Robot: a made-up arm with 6 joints. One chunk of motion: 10 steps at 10 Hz.
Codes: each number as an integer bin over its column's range. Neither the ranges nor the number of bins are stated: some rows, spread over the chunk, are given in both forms.
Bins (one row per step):
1: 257 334 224 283 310 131
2: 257 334 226 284 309 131
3: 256 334 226 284 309 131
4: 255 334 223 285 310 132
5: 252 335 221 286 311 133
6: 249 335 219 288 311 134
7: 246 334 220 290 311 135
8: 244 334 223 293 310 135
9: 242 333 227 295 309 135
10: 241 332 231 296 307 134
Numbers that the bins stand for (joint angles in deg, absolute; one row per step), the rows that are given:
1: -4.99 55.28 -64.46 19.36 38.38 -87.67
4: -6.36 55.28 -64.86 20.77 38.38 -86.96
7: -12.48 55.28 -66.06 24.29 39.08 -84.85
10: -15.88 53.87 -61.66 28.52 36.26 -85.55
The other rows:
2: -4.99 55.28 -63.66 20.07 37.67 -87.67
3: -5.67 55.28 -63.66 20.07 37.67 -87.67
5: -8.40 55.98 -65.66 21.48 39.08 -86.26
6: -10.44 55.98 -66.46 22.88 39.08 -85.55
8: -13.84 55.28 -64.86 26.41 38.38 -84.85
9: -15.20 54.57 -63.26 27.81 37.67 -84.85

